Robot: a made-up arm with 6 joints. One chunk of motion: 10 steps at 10 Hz.
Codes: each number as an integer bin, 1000 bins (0 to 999) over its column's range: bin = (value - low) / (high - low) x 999, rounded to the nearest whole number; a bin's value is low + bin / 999 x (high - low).
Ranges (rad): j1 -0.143..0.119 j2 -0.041..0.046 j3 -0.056..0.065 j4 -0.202..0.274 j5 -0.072..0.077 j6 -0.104..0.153
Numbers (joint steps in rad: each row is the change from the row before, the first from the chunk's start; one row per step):
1: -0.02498 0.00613 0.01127 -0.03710 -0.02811 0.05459
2: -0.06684 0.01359 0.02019 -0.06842 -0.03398 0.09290
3: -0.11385 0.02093 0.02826 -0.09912 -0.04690 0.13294
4: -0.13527 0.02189 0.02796 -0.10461 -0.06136 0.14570
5: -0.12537 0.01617 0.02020 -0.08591 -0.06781 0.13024
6: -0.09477 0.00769 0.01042 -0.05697 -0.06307 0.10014
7: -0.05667 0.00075 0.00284 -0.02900 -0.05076 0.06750
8: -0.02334 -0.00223 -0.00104 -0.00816 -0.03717 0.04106
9: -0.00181 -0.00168 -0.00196 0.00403 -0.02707 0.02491
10: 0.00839 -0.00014 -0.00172 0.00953 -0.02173 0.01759
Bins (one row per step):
1: 450 541 555 346 294 616
2: 290 627 629 280 255 765
3: 111 711 696 216 168 921
4: 29 722 693 204 71 971
5: 67 656 629 244 28 911
6: 184 559 548 304 60 794
7: 329 479 486 363 142 667
8: 456 445 454 407 234 564
9: 538 452 446 432 301 501
10: 577 469 448 444 337 473

